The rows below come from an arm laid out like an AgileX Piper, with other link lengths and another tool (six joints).
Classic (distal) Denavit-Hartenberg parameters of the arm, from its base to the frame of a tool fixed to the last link. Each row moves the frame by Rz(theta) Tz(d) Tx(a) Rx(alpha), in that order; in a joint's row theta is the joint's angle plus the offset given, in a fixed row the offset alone. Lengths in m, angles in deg.
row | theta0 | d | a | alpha
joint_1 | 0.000 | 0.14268 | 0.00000 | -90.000
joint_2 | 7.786 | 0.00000 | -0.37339 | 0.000
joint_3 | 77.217 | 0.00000 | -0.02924 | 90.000
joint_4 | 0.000 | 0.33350 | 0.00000 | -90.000
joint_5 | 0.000 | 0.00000 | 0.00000 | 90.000
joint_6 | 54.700 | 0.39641 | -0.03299 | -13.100
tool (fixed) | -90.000 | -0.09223 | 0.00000 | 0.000
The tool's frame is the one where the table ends.
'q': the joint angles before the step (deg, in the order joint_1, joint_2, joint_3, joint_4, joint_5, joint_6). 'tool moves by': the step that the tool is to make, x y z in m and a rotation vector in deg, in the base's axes. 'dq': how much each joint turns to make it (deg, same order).
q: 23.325, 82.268, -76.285, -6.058, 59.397, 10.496
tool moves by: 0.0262, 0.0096, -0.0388, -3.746, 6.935, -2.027
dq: 0.891, 10.334, -7.580, -1.732, 5.422, 2.603
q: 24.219, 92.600, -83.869, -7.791, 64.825, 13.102
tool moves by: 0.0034, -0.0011, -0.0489, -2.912, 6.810, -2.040
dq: -0.001, 6.780, -2.151, -0.353, 3.030, 1.755
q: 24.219, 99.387, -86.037, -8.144, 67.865, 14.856
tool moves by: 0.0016, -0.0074, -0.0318, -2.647, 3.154, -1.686
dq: -0.007, 3.743, -0.024, -1.524, 0.527, 1.929
